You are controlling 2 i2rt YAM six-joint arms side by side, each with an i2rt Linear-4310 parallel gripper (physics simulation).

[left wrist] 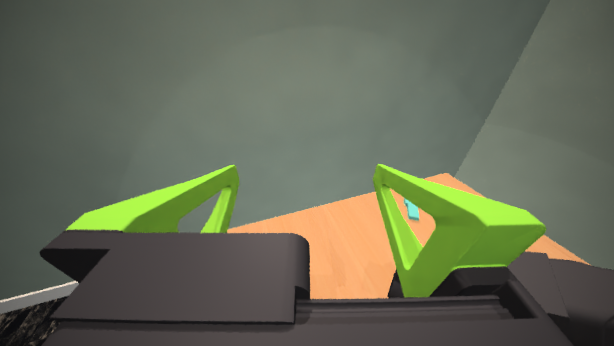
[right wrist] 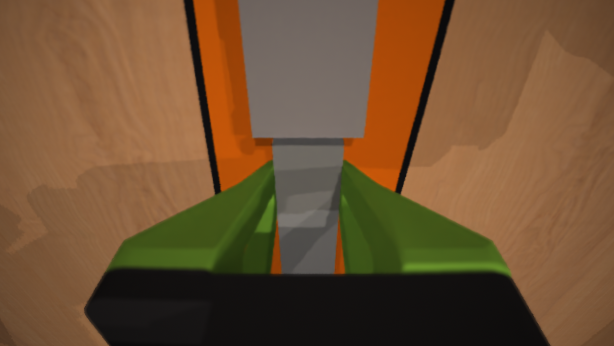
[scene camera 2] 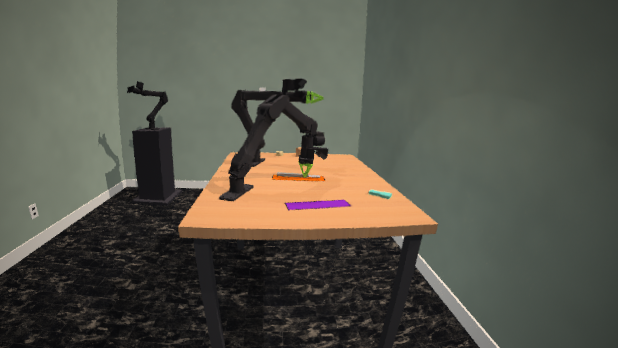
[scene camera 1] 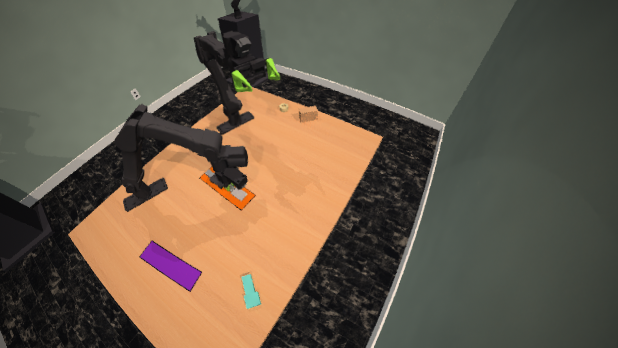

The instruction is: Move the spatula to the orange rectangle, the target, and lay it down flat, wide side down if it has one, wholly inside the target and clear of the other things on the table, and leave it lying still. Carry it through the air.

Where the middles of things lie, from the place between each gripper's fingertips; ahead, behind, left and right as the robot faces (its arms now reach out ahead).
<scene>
My right hand is 3 cm past the orange rectangle (right wrist: 407,48) and 1 cm above it. Round my right hand: purple rectangle (scene camera 1: 179,271) 36 cm to the right, 4 cm ahead, 1 cm below.
I see the orange rectangle 41 cm below my left hand, 20 cm to the right of it and 11 cm behind it. The rest, counted from my left hand: purple rectangle 56 cm to the right, 41 cm below, 4 cm behind.
</scene>
